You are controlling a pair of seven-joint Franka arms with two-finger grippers.
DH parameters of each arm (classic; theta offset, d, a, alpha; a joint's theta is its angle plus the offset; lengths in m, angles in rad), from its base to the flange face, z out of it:
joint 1: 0 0.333 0 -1.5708
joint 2: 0 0 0 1.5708
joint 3: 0 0.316 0.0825 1.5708
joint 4: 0 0 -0.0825 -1.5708
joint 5: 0 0.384 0 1.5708
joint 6: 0 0 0.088 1.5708
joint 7: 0 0.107 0 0
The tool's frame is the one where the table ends.
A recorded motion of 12 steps. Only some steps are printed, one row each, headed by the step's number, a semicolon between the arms.
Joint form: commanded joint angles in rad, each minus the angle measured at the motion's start. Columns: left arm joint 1, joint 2, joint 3, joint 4, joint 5, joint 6, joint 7; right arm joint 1, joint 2, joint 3, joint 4, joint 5, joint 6, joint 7.
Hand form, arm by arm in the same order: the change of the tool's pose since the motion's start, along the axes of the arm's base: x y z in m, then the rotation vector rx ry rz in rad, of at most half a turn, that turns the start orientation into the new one. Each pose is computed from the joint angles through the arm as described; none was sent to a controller.
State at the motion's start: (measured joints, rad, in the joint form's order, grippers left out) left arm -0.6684 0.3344 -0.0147 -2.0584 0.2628 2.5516 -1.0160; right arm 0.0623 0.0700 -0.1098 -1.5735 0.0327 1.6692 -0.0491
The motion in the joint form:
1: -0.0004 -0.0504 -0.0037 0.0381 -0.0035 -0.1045 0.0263; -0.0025 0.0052 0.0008 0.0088 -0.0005 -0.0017 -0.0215
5: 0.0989 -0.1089 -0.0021 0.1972 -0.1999 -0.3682 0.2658; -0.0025 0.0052 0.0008 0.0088 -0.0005 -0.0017 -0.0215
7: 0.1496 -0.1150 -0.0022 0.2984 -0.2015 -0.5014 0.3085; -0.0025 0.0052 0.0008 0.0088 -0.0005 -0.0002 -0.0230
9: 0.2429 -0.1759 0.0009 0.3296 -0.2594 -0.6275 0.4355; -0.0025 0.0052 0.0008 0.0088 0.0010 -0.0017 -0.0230
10: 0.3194 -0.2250 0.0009 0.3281 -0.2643 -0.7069 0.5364; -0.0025 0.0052 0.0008 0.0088 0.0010 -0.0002 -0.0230
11: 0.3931 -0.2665 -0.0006 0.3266 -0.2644 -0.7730 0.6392; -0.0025 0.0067 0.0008 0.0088 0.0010 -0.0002 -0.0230
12: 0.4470 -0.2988 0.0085 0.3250 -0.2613 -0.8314 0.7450; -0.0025 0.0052 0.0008 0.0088 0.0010 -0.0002 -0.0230
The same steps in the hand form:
1: 0.0037 -0.0012 0.0368 0.0262 -0.0001 -0.0082; 0.0016 -0.0010 0.0010 -0.0017 -0.0024 0.0199
5: 0.0524 0.0429 0.1197 -0.0147 0.1160 0.0023; 0.0016 -0.0010 0.0010 -0.0017 -0.0024 0.0199
7: 0.0749 0.0676 0.1589 0.0042 0.1362 0.0196; 0.0017 -0.0010 0.0012 -0.0018 -0.0039 0.0214
9: 0.0871 0.1252 0.1999 -0.0163 0.1900 0.0116; 0.0016 -0.0008 0.0010 -0.0003 -0.0025 0.0213
10: 0.0896 0.1739 0.2218 -0.0034 0.2200 -0.0101; 0.0017 -0.0008 0.0012 -0.0003 -0.0040 0.0213
11: 0.0891 0.2189 0.2398 0.0077 0.2446 -0.0399; 0.0021 -0.0008 0.0003 -0.0004 -0.0025 0.0213
12: 0.0857 0.2574 0.2527 0.0196 0.2713 -0.0824; 0.0017 -0.0008 0.0012 -0.0003 -0.0040 0.0213

